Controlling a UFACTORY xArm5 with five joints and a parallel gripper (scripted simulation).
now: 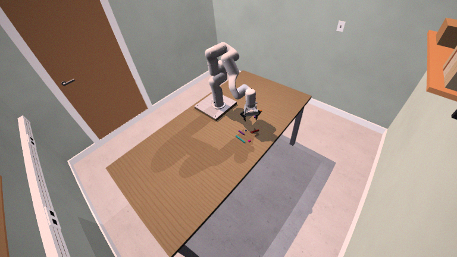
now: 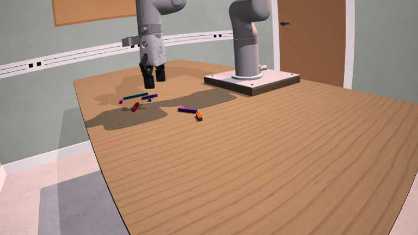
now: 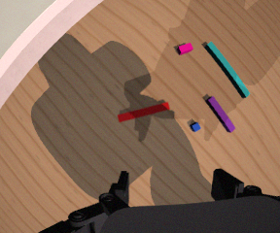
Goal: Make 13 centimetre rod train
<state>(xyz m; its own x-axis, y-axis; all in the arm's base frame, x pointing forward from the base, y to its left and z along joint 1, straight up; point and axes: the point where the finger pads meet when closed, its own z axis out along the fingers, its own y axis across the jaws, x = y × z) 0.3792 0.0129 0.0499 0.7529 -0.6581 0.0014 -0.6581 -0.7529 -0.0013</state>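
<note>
My hand is 7 cm to the left of the blue rod, 7 cm above it and 1 cm short of it. From my hand the other things lie so: turquoise rod (17 cm to the right, 7 cm below, 4 cm ahead); magenta rod (13 cm to the right, 10 cm ahead, 7 cm below); red rod (7 cm below, 7 cm ahead, 3 cm to the right).
</note>
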